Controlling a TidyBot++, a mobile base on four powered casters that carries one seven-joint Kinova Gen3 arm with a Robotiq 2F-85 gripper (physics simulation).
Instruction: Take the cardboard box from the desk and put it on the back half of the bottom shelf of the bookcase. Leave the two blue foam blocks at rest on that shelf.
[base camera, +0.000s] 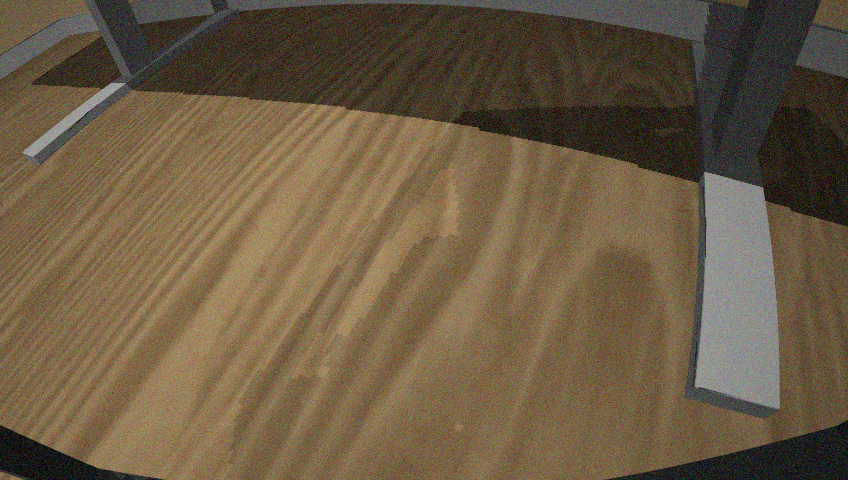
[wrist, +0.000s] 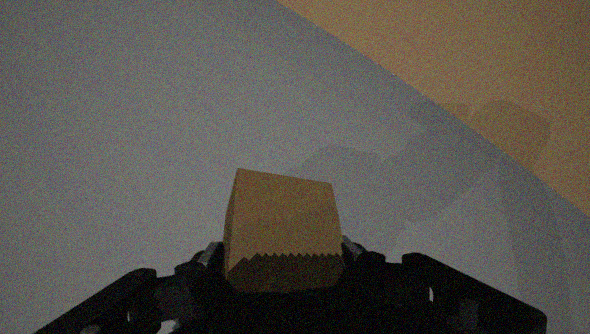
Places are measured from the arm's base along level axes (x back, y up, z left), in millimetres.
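Where they show: gripper, fingertip midpoint: (wrist: 279, 255).
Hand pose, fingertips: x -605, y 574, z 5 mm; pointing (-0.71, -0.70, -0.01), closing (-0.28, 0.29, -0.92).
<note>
After its pixels a point has its place.
The cardboard box (wrist: 285, 215) @(z 13, x -613, y 604 mm) stands on the grey desk top (wrist: 125, 100) @(z 173, x -702, y 553 mm) in the wrist view, at the bottom middle. My gripper (wrist: 279, 255) @(z 5, x -605, y 574 mm) is shut on the box, with one finger pad against its left side and one against its right side. The lower part of the box is in dark shadow, and its near end is hidden behind the gripper's body. The bookcase and the two blue foam blocks do not show in either view.
In the base camera view, a desk foot (base camera: 737, 285) reaches toward the base on the right, and another desk foot (base camera: 77, 121) lies at the far left. Desk legs rise from both. A grey wall base runs behind the wooden floor (base camera: 386, 267) @(z 63, x -392, y -397 mm).
</note>
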